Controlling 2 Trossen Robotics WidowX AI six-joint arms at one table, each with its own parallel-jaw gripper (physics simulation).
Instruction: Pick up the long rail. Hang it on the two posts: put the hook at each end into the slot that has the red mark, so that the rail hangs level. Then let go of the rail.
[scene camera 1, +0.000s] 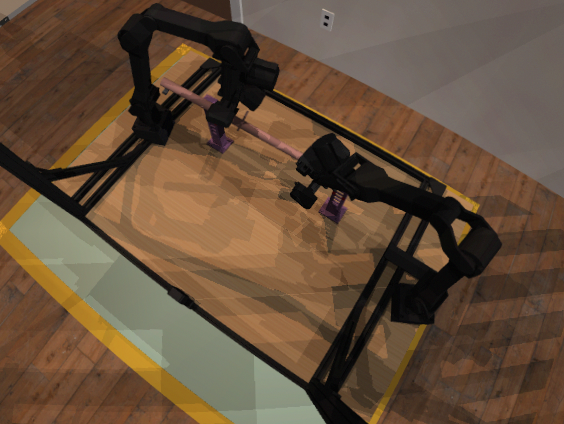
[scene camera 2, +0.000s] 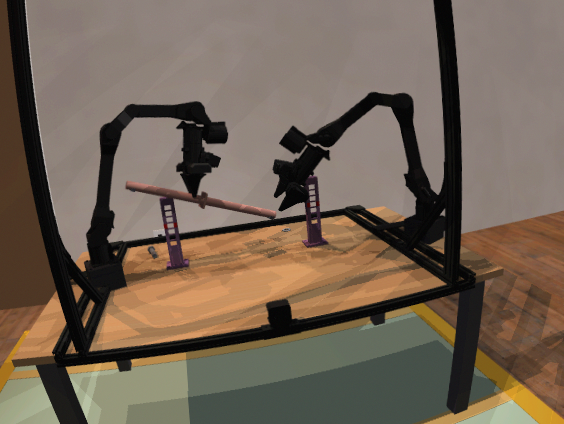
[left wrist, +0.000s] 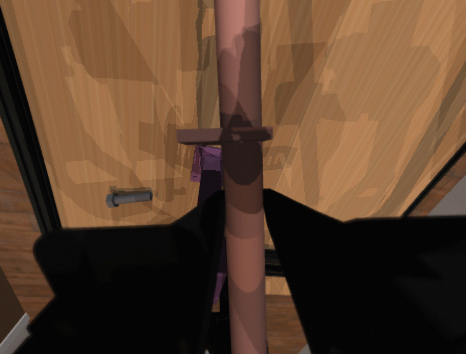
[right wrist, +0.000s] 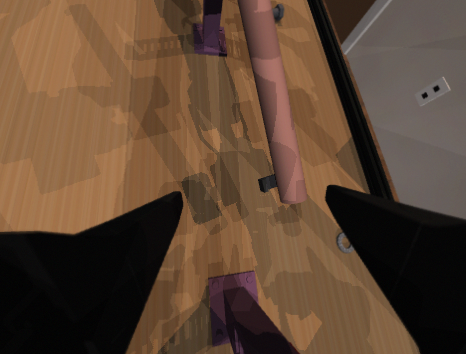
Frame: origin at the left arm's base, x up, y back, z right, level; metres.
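Seen in the pictures: left gripper, fingertip midpoint: (scene camera 2: 193, 197) (left wrist: 243, 196); right gripper, fingertip midpoint: (scene camera 2: 277, 203) (right wrist: 252, 195); left arm's base, origin of the base link: (scene camera 1: 150, 118) (scene camera 2: 101, 261); right arm's base, origin of the base link: (scene camera 1: 417, 303).
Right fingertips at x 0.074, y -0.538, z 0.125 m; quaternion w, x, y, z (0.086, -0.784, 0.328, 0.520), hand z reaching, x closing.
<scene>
Pixels of each thing's top centre, then the offset from my right fingertips to it. "*": a spot on its surface instead. Level surfaces: height alone.
- dark hook, surface spot: (right wrist: 267, 183) * dx -0.050, dy +0.005, dz -0.037 m
- left purple post, middle of its top: (scene camera 1: 209, 99) (scene camera 2: 166, 197) dx +0.068, dy +0.305, dz -0.127 m
- right purple post, middle of its top: (scene camera 1: 347, 177) (scene camera 2: 309, 177) dx +0.068, dy -0.106, dz +0.036 m
- grey bolt, middle of its top: (left wrist: 127, 203) (right wrist: 269, 5) (scene camera 2: 152, 248) dx -0.123, dy +0.339, dz -0.279 m
- table, its level: dx -0.148 m
- small ring, middle of its top: (right wrist: 346, 242) (scene camera 2: 286, 229) dx -0.145, dy -0.125, dz -0.153 m
The long pink rail (scene camera 1: 272, 140) (scene camera 2: 235, 206) (left wrist: 241, 90) (right wrist: 277, 110) hangs in the air, tilted, its right end lower in scene camera 2. My left gripper (scene camera 2: 194, 194) (left wrist: 243, 196) is shut on it, beside the cross-shaped collar. A dark hook (right wrist: 267, 183) sticks out near its lower end in the right wrist view. My right gripper (scene camera 2: 280, 202) (right wrist: 252, 195) is open; in its wrist view the rail's end shows between the fingertips, not gripped. The left purple post (scene camera 1: 217, 132) (scene camera 2: 173, 240) stands by the rail; the right purple post (scene camera 1: 336, 202) (scene camera 2: 313, 220) stands near my right gripper. Both have red marks in scene camera 2.
A grey bolt (scene camera 2: 153, 251) (left wrist: 130, 198) lies on the table (scene camera 1: 200, 225) (scene camera 2: 225, 300) near the left post. A small ring (scene camera 2: 286, 230) (right wrist: 344, 242) lies near the back edge. A black frame (scene camera 2: 200, 345) runs round the table and rises at both sides.
</scene>
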